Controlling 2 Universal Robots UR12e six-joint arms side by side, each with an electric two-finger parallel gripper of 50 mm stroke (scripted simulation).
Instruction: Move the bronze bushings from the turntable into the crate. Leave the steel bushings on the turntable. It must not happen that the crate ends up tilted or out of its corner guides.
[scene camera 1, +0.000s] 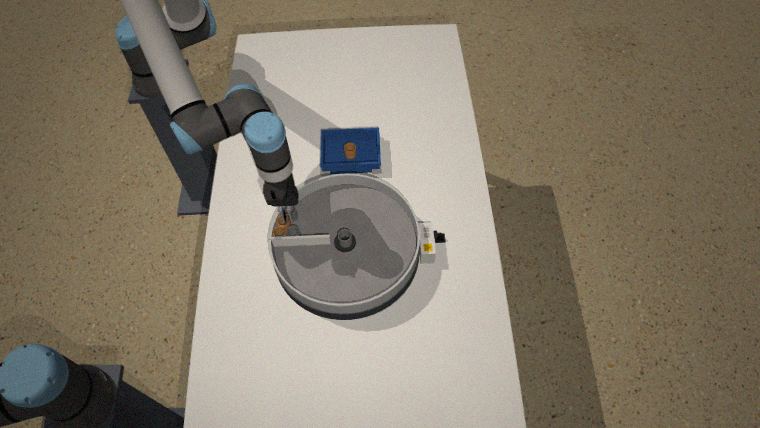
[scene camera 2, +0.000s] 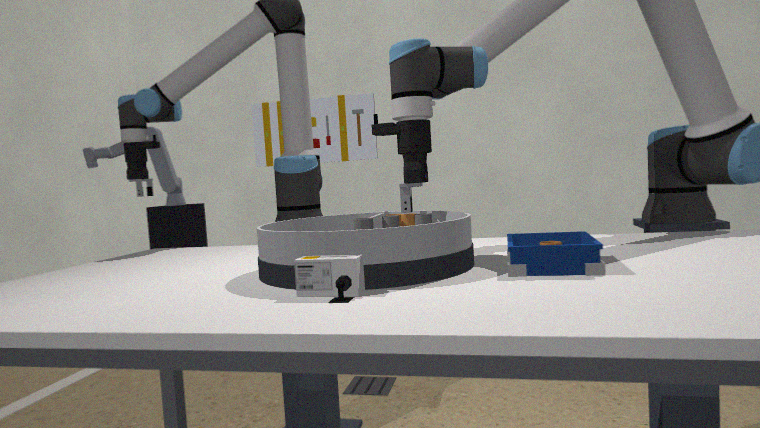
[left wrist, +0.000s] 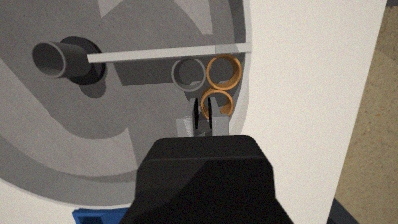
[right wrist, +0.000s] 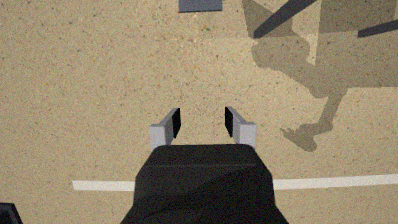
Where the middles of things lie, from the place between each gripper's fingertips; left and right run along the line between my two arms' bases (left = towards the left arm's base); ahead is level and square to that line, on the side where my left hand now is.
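Here is my left gripper (scene camera 2: 407, 212), and I see that it is 90 mm above the blue crate (scene camera 2: 541, 260), 170 mm short of it and 290 mm to the right of it.
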